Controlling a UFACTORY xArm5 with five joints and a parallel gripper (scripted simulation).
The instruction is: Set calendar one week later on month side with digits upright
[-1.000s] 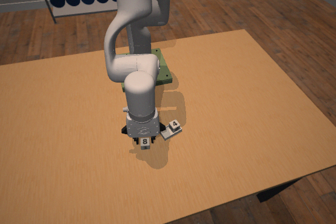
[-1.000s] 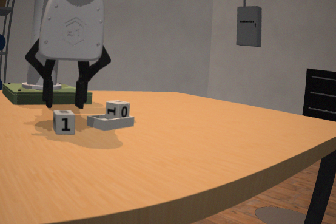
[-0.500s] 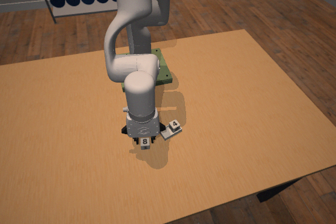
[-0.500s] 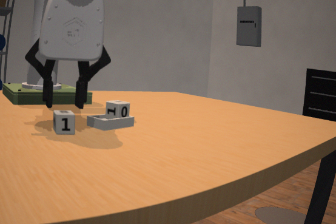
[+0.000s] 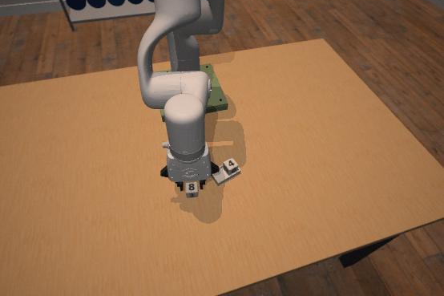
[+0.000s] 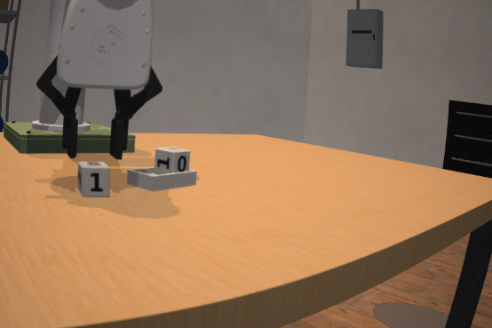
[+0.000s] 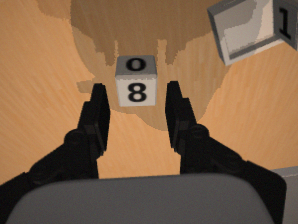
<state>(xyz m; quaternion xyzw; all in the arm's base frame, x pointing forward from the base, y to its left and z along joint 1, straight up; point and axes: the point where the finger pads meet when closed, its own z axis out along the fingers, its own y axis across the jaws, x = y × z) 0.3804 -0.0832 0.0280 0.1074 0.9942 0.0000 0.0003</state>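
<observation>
The digit cube lies 4 cm below my hand. Also, from my hand: tray (11 cm to the left, 5 cm below, 3 cm behind).
</observation>
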